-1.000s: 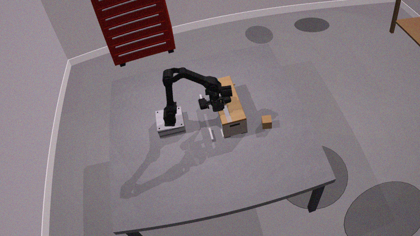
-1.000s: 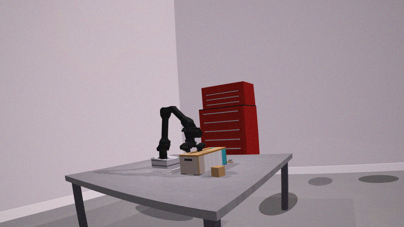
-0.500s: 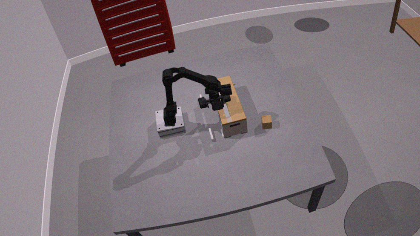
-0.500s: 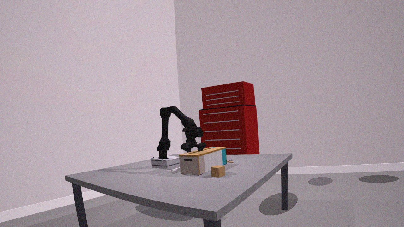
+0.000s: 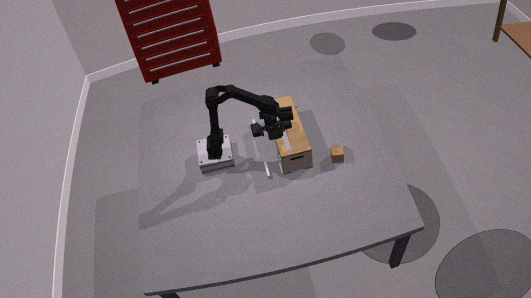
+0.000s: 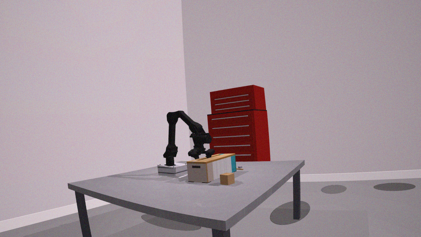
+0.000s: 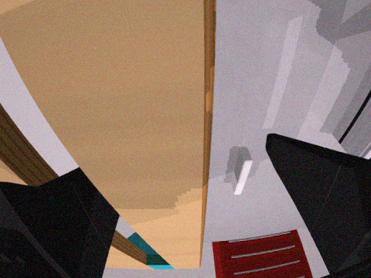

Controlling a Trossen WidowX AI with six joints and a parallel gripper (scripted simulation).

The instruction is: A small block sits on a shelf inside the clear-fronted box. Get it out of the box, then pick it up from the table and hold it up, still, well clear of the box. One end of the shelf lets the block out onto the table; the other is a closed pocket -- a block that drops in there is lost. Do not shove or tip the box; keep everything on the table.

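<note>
Right now the long tan-topped box is 4 cm ahead of my gripper tip and 2 cm below it. Also, from my gripper tip: tan block: 5 cm ahead, 4 cm to the left; thin tan stick: 27 cm to the left, 8 cm below, 4 cm ahead.
</note>
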